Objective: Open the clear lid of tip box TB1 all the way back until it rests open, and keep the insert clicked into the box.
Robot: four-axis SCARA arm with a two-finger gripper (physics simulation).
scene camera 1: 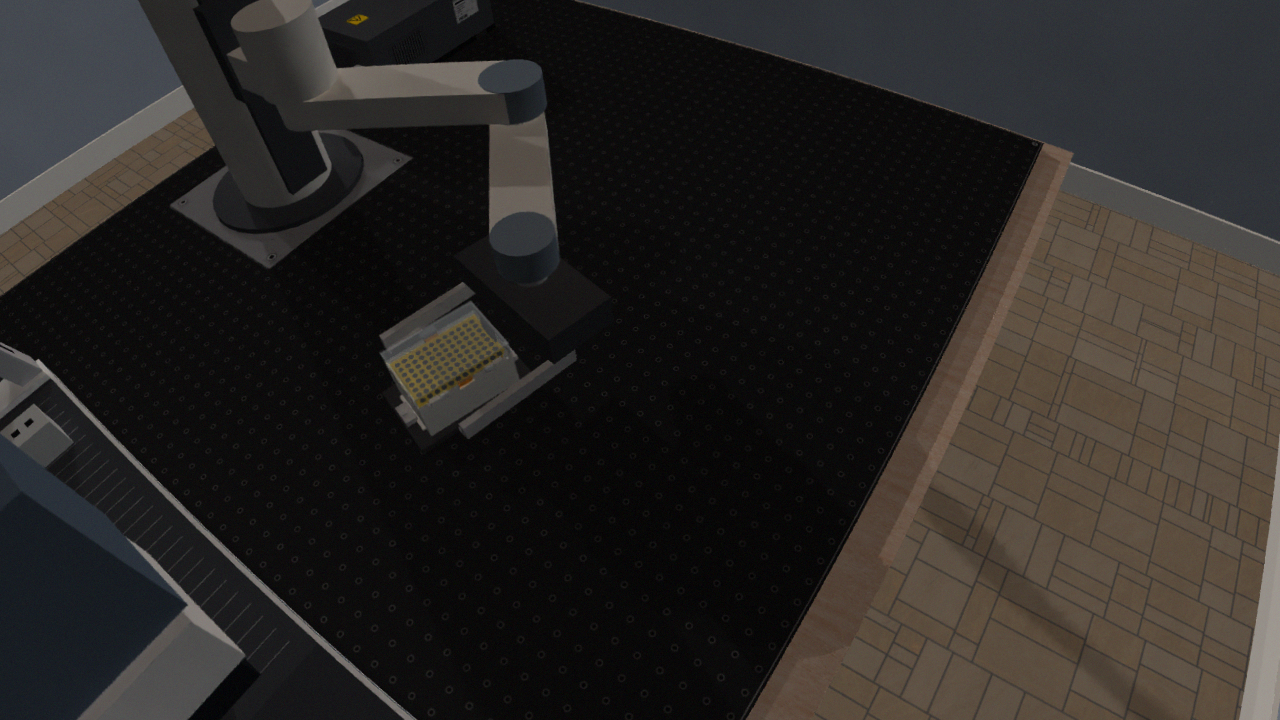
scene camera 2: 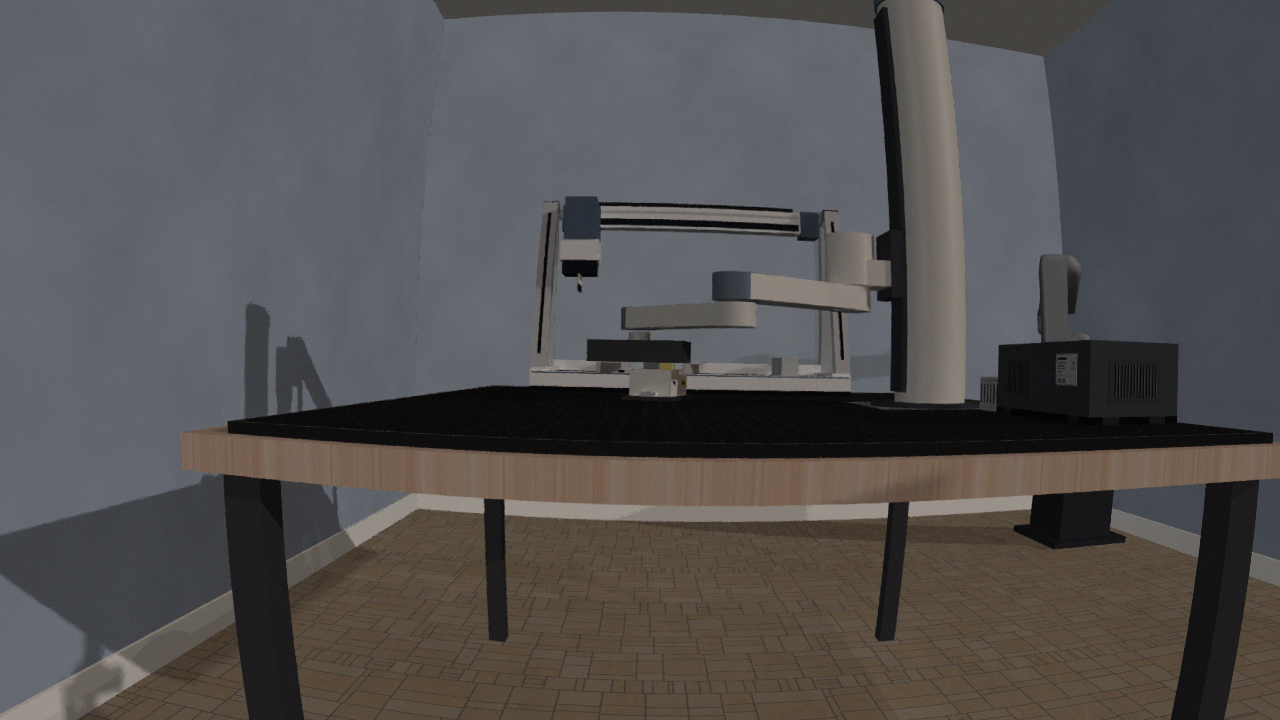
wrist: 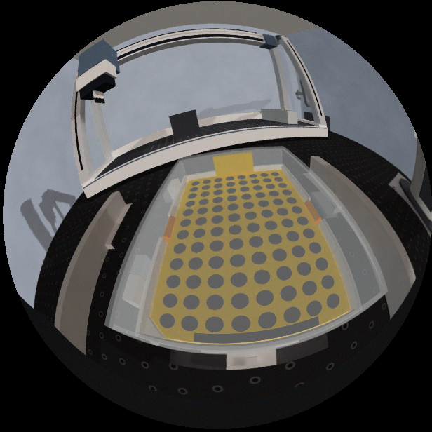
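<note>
Tip box TB1 stands upright on the black perforated table top. Its yellow insert with rows of grey holes lies level in it. The clear lid appears closed over the insert; its outline surrounds the yellow surface in the wrist view. Orange clips show on both long sides. My gripper is open and empty, with one pale finger along each long side of the box. A gap shows at the left finger in the wrist view; contact at the right finger cannot be told. The fingers are hard to make out in scene camera 2.
A gantry machine stands beyond the box. A dark block is on its deck. The arm's base plate and a dark control box are on the table. The wooden table edge is also in view.
</note>
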